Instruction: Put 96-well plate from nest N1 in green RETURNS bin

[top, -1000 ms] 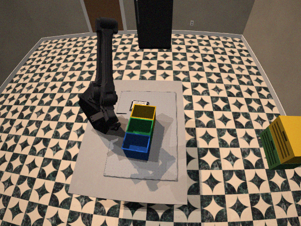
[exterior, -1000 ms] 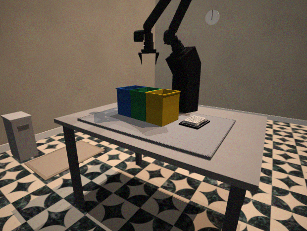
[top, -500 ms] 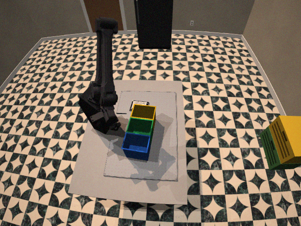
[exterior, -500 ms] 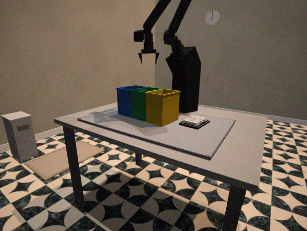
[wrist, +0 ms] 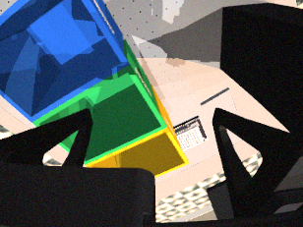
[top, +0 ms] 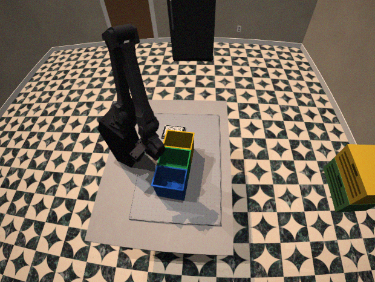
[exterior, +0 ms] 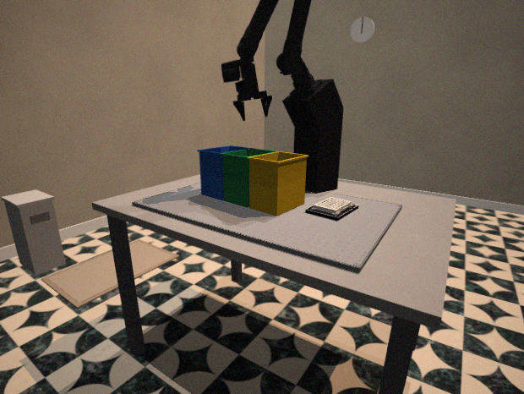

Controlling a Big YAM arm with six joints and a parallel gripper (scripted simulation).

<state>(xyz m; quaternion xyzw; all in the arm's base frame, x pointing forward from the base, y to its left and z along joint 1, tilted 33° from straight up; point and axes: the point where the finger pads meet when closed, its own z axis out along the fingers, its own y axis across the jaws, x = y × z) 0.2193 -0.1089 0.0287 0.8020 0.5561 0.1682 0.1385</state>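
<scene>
My gripper is now 37 cm to the right of the white 96-well plate and 29 cm above it. The rest, counted from my hand: green bin 22 cm below, 10 cm ahead, 7 cm to the left; yellow bin 22 cm below, 20 cm to the left, 9 cm ahead; blue bin 22 cm below, 10 cm ahead, 6 cm to the right.
</scene>
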